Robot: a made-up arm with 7 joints.
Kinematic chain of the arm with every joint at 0, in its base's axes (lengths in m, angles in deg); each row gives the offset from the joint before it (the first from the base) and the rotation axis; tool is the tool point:
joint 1: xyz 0 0 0.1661 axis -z
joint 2: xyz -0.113 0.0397 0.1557 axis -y
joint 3: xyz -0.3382 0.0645 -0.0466 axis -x
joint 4: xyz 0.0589 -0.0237 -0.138 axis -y
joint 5: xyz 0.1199 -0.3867 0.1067 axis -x
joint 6: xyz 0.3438 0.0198 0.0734 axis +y
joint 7: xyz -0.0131 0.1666 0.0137 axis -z
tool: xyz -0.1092 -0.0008 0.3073
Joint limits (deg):
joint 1: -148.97..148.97
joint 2: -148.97..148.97
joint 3: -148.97..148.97
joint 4: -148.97..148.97
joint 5: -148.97..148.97
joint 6: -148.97..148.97
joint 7: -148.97..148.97
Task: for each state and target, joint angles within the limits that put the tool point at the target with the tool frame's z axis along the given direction. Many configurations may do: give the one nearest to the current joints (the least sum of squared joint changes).
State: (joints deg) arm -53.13 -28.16 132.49 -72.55 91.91 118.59 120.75
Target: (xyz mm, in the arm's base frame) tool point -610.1 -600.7 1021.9 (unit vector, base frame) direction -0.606 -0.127 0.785
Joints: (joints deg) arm -58.04 16.84 148.97 -88.65 76.85 148.97 115.64
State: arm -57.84 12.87 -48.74 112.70 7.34 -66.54 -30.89
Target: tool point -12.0 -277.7 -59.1 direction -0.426 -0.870 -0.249
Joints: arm -87.89 31.01 -82.72 52.84 30.69 -55.32 -24.73
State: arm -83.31 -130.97 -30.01 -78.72 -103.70 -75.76 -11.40
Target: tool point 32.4 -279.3 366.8 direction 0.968 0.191 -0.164
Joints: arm -32.84 -148.97 -8.53 -32.47 -56.14 -71.06 6.28
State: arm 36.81 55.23 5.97 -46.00 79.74 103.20 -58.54
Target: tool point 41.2 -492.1 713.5 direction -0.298 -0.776 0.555
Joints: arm 31.01 83.90 -19.64 -2.80 105.59 146.13 -51.04
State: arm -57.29 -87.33 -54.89 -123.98 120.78 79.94 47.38
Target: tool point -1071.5 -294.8 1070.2 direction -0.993 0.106 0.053
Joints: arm -67.66 -115.76 -78.01 -92.41 148.97 97.74 66.64
